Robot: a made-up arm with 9 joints. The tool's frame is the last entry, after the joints.
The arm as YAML. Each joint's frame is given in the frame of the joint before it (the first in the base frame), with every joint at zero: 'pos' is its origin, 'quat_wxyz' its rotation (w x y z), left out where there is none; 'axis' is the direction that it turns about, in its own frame. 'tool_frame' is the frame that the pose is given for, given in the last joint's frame.
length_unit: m
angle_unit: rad
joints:
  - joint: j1
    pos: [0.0, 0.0, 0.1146]
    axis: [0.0, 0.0, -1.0]
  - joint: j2
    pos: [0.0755, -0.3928, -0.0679]
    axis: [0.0, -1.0, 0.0]
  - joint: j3
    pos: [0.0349, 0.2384, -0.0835]
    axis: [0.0, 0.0, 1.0]
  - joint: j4
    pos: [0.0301, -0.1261, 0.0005]
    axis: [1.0, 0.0, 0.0]
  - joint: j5
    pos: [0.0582, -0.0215, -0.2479]
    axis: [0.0, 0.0, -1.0]
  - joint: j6
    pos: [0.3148, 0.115, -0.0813]
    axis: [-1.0, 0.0, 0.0]
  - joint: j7
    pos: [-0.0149, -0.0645, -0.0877]
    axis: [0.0, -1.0, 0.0]
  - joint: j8
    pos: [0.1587, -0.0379, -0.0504]
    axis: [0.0, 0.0, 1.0]
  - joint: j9
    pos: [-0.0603, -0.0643, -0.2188]
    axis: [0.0, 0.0, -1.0]
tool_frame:
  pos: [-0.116, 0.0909, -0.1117]
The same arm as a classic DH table. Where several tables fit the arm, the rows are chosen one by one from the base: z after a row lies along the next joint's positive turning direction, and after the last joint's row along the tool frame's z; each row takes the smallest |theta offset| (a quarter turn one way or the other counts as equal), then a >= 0, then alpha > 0; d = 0 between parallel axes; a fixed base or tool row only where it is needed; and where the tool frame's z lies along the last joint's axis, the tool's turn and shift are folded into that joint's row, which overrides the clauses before.
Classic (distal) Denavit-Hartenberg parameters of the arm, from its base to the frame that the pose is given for. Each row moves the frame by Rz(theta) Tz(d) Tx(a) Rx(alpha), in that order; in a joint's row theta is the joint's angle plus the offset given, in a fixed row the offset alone. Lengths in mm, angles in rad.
base (fixed): a 0, alpha 3.1416, d 0, theta0 0
j1: a 75.5, alpha -1.5708, d -46.7, theta0 0
j2: a 34.9, alpha -1.5708, d 154.4, theta0 0
j3: a 126.1, alpha -1.5708, d -83, theta0 -1.5708
j4: a 21.5, alpha -1.5708, d 88.3, theta0 0
j5: a -115, alpha -1.5708, d 329.2, theta0 0
j6: a 87.7, alpha -1.5708, d -299.9, theta0 -1.5708
j7: a 158.7, alpha -1.5708, d 102.4, theta0 1.5708
j8: a -88.2, alpha 3.1416, d 0, theta0 0.8175
j9: a -147.4, alpha 3.1416, d 0, theta0 1.4822
tool (fixed): a 0, alpha 0, d -380.9, theta0 0.6647

